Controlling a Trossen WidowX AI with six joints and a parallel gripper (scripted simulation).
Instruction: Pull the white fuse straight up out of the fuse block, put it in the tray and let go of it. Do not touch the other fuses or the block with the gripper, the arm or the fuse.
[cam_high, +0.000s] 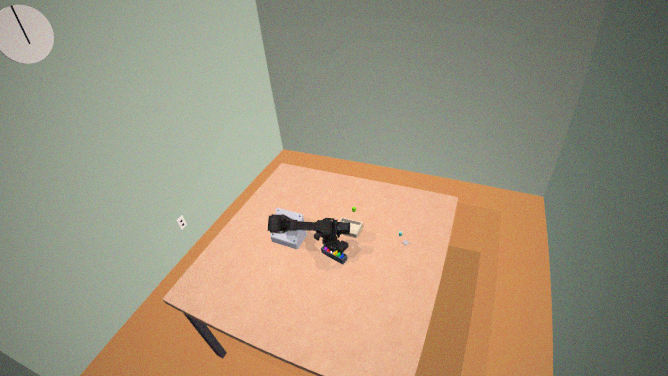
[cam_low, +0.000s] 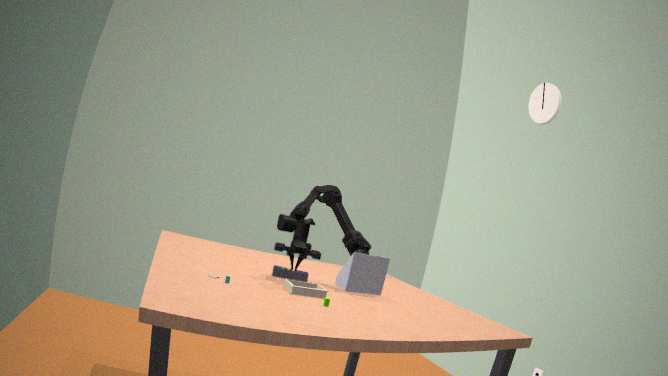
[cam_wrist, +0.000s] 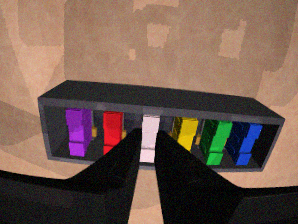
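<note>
My gripper tip is 21 cm to the right of the tray, 3 cm above it and 2 cm past it. Also, from my gripper tip: green cube 36 cm to the left, 6 cm behind, 2 cm below; then teal block 29 cm to the left, 27 cm ahead, 2 cm below; then white fuse 1 cm below.
</note>
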